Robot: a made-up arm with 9 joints. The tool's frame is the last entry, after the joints.
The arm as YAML. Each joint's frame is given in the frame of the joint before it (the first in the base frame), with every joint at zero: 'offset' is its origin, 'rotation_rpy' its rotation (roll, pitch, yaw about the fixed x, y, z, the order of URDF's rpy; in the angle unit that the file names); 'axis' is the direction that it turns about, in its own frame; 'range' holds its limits. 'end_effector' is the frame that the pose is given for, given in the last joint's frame.
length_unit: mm
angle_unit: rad
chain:
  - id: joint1
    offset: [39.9, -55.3, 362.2]
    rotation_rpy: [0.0, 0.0, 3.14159]
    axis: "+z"
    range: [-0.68, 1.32]
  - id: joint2
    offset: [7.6, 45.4, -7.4]
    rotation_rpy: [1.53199, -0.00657, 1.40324]
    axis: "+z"
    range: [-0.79, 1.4]
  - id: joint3
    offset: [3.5, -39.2, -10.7]
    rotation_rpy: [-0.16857, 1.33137, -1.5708]
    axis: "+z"
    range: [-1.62, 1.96]
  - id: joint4
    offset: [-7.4, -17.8, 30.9]
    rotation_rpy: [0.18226, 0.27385, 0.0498]
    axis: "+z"
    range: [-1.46, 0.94]
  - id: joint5
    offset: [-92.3, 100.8, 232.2]
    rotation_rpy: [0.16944, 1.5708, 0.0]
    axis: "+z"
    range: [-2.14, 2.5]
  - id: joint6
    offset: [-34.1, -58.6, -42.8]
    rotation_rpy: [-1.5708, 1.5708, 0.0]
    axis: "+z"
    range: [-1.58, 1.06]
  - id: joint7
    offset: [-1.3, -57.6, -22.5]
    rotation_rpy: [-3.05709, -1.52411, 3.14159]
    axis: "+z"
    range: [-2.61, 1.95]
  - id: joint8
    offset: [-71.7, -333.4, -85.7]
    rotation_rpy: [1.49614, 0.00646, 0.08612]
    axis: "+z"
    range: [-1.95, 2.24]
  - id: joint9
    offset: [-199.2, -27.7, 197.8]
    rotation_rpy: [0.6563, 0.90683, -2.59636]
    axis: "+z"
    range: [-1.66, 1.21]
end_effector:
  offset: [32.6, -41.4, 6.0]
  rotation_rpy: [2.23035, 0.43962, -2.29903]
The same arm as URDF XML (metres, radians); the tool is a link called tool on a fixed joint. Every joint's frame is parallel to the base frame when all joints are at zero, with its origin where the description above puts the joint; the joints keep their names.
<robot name="arm">
  <joint name="tool_fixed" type="fixed">
    <parent link="link9"/>
    <child link="tool"/>
    <origin xyz="0.0283 0.0268 -0.036" rpy="1.3064 0.039 -0.6985"/>
  </joint>
  <joint name="joint9" type="revolute">
    <parent link="link8"/>
    <child link="link9"/>
    <origin xyz="-0.0382 0.1798 0.214"/>
    <axis xyz="0.154995 0.812774 0.561582"/>
    <limit lower="-1.66" upper="1.21"/>
  </joint>
  <joint name="joint8" type="revolute">
    <parent link="link7"/>
    <child link="link8"/>
    <origin xyz="-0.1168 0.0663 0.325"/>
    <axis xyz="-0.0055 -0.086602 0.996228"/>
    <limit lower="-1.95" upper="2.24"/>
  </joint>
  <joint name="joint7" type="revolute">
    <parent link="link6"/>
    <child link="link7"/>
    <origin xyz="0.0013 0.0225 0.0576"/>
    <axis xyz="0.995346 0.046502 0.084404"/>
    <limit lower="-2.61" upper="1.95"/>
  </joint>
  <joint name="joint6" type="revolute">
    <parent link="link5"/>
    <child link="link6"/>
    <origin xyz="-0.0428 0.0586 -0.0341"/>
    <axis xyz="0 -1 0"/>
    <limit lower="-1.58" upper="1.06"/>
  </joint>
  <joint name="joint5" type="revolute">
    <parent link="link4"/>
    <child link="link5"/>
    <origin xyz="-0.108 -0.0838 -0.2322"/>
    <axis xyz="1 0 0"/>
    <limit lower="-2.14" upper="2.5"/>
  </joint>
  <joint name="joint4" type="revolute">
    <parent link="link3"/>
    <child link="link4"/>
    <origin xyz="-0.014 0.0147 -0.0302"/>
    <axis xyz="0 0 -1"/>
    <limit lower="-1.46" upper="0.94"/>
  </joint>
  <joint name="joint3" type="revolute">
    <parent link="link2"/>
    <child link="link3"/>
    <origin xyz="0.0084 -0.0052 -0.0396"/>
    <axis xyz="-0.295997 -0.126399 -0.946789"/>
    <limit lower="-1.62" upper="1.96"/>
  </joint>
  <joint name="joint2" type="revolute">
    <parent link="link1"/>
    <child link="link2"/>
    <origin xyz="-0.0076 -0.0454 -0.0074"/>
    <axis xyz="-0.98521 0.166902 0.0388"/>
    <limit lower="-0.79" upper="1.4"/>
  </joint>
  <joint name="joint1" type="revolute">
    <parent link="base"/>
    <child link="link1"/>
    <origin xyz="0.0399 -0.0553 0.3622"/>
    <axis xyz="0 0 1"/>
    <limit lower="-0.68" upper="1.32"/>
  </joint>
  <link name="base"/>
  <link name="link1"/>
  <link name="link2"/>
  <link name="link3"/>
  <link name="link4"/>
  <link name="link5"/>
  <link name="link6"/>
  <link name="link7"/>
  <link name="link8"/>
  <link name="link9"/>
  <link name="tool"/>
</robot>

